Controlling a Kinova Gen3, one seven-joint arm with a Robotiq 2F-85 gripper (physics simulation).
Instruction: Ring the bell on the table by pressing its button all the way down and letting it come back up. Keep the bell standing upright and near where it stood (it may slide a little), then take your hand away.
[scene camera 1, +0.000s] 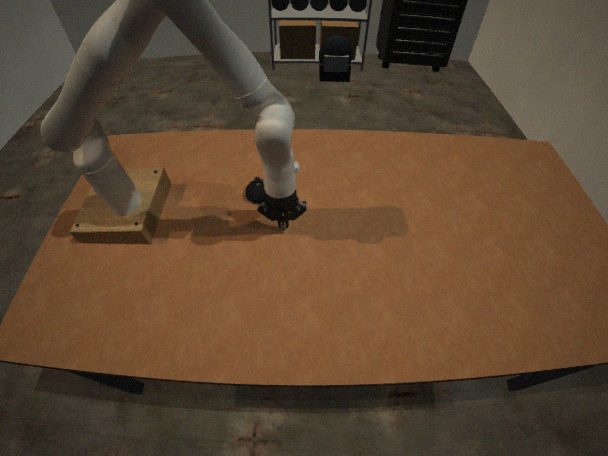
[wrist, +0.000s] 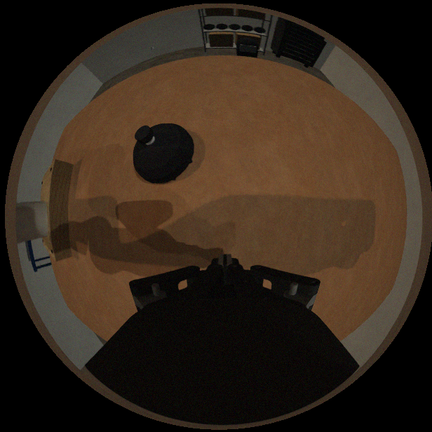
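Where they show: gripper, fingertip midpoint: (scene camera 1: 283, 227); arm's base, origin of the base link: (scene camera 1: 127, 203).
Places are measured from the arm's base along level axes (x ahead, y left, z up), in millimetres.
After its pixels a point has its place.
The black bell (scene camera 1: 255, 191) @[z -29, x 347, y 139 mm] (wrist: 164, 154) stands upright on the table (scene camera 1: 350, 310) @[z -68, x 664, y -150 mm] (wrist: 280, 130), with its round button (wrist: 144, 134) on top, raised above the dome on a pale stem. In the scene view it is partly hidden behind the arm and gripper. My gripper (scene camera 1: 283, 226) @[z -55, x 453, y 48 mm] (wrist: 224, 261) is shut with nothing between its fingers. It points down, in front and to the right of the bell in the scene view, apart from it. In the wrist view the bell lies ahead and to the left of the fingertips.
The arm's wooden base block (scene camera 1: 117, 231) @[z -8, x 21, y -93 mm] (wrist: 62, 210) stands at the left end of the table. The arm reaches over the table from it and casts shadows. A shelf rack (scene camera 1: 320, 15) and a black cabinet (scene camera 1: 422, 32) stand on the floor behind the table.
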